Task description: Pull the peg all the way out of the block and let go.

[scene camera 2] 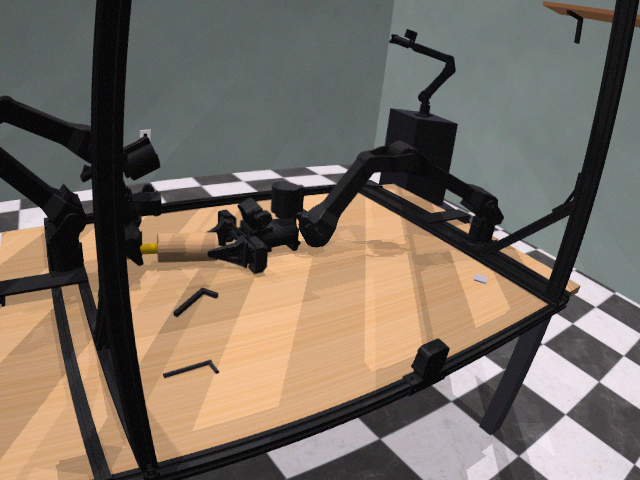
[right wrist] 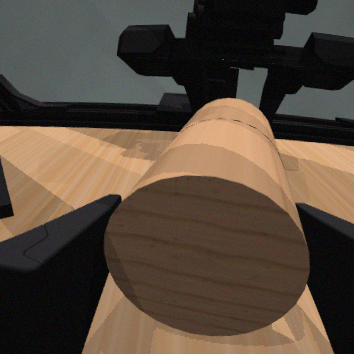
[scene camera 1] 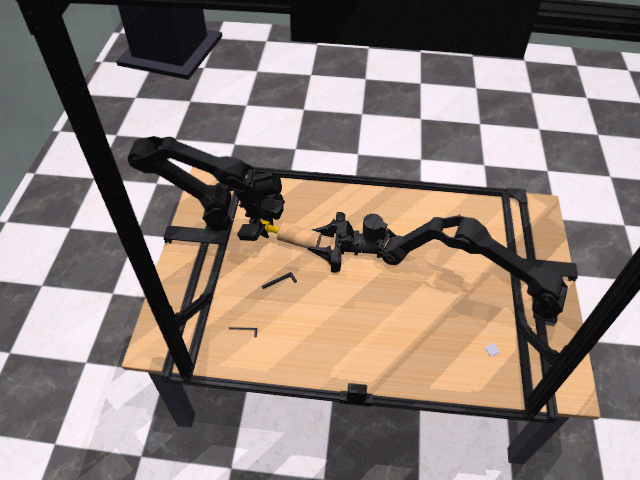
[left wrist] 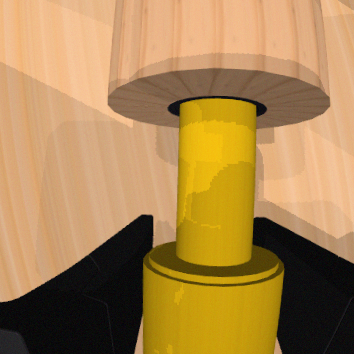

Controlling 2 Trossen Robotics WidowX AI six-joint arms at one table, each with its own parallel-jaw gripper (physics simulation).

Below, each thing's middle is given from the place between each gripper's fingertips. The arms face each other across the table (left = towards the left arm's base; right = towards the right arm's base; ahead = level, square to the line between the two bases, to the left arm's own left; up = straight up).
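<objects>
Yellow peg (left wrist: 210, 283): 11 cm left of my right hand, 1 cm ahead of it. Round wooden block (scene camera 1: 288, 233): 3 cm left of my right hand.
My left hand: 2 cm below the yellow peg, 2 cm left of it. Round wooden block: 2 cm above my left hand, 10 cm to the right of it.
</objects>
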